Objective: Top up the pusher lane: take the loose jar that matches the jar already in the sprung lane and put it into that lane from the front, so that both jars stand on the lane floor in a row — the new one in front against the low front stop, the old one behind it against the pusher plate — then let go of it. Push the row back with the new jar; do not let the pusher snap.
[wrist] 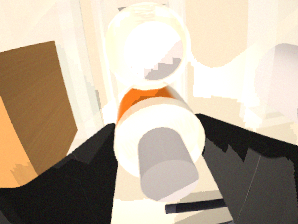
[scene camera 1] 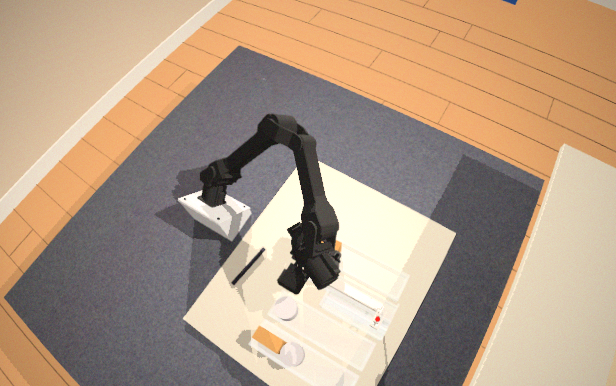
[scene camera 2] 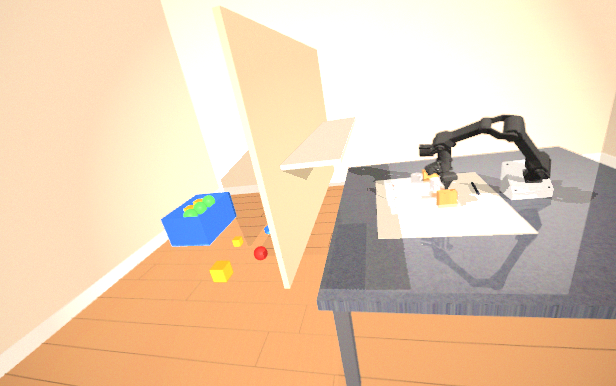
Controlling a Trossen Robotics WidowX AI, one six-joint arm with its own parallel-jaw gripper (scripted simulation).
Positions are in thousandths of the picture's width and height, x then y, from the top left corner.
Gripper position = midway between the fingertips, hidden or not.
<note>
In view: my gripper (scene camera 1: 501,688), a white-capped jar (wrist: 532,618) and a white-capped jar (wrist: 488,234).
My gripper is seen too in the wrist view (wrist: 522,565).
</note>
